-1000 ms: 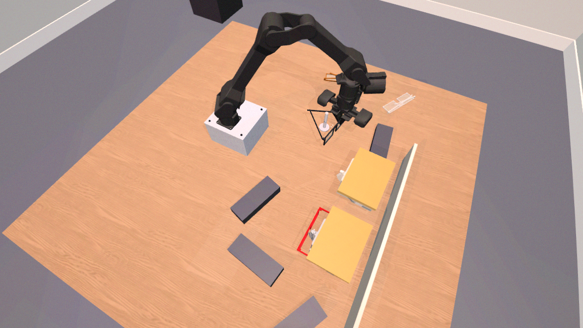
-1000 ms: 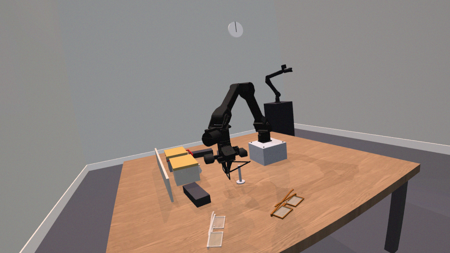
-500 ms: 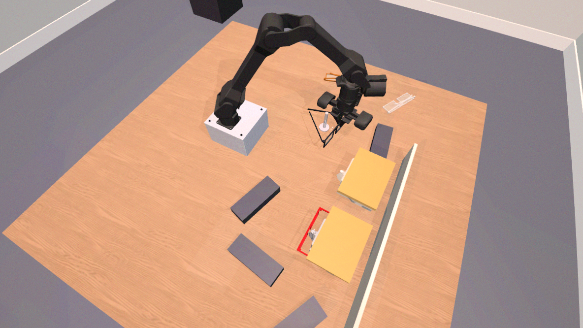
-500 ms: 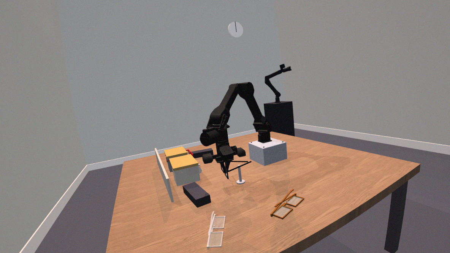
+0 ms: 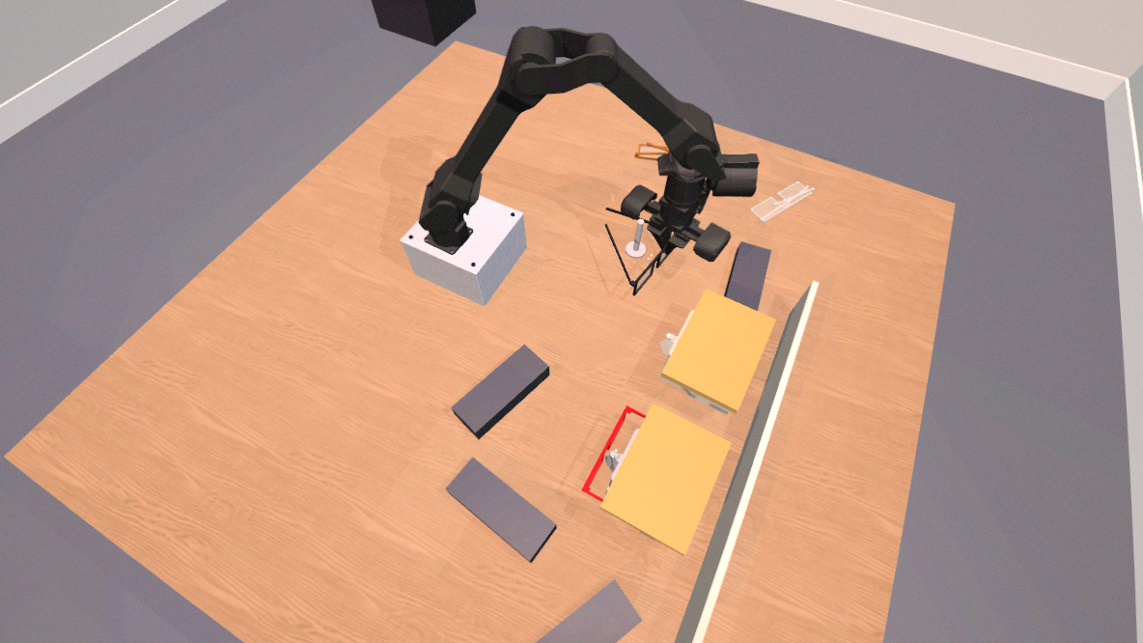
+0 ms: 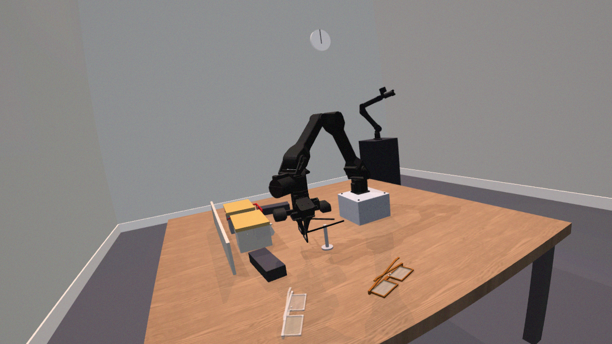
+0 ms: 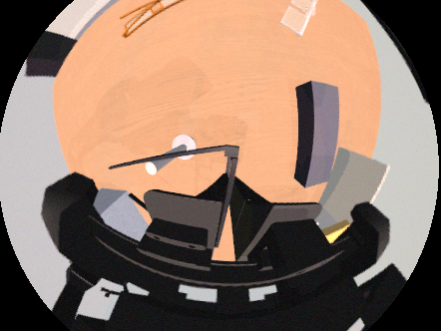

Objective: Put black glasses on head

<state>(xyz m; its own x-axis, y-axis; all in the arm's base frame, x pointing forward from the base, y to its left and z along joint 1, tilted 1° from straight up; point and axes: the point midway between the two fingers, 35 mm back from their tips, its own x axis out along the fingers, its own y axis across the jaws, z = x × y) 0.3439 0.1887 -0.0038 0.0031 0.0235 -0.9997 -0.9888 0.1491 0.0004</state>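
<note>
Right now the white peg is 7 cm behind my gripper tip, 2 cm to the left of it and 4 cm below it. The rest, counted from my gripper tip: thin white panel (26 cm ahead, 27 cm to the right, 1 cm below).
</note>
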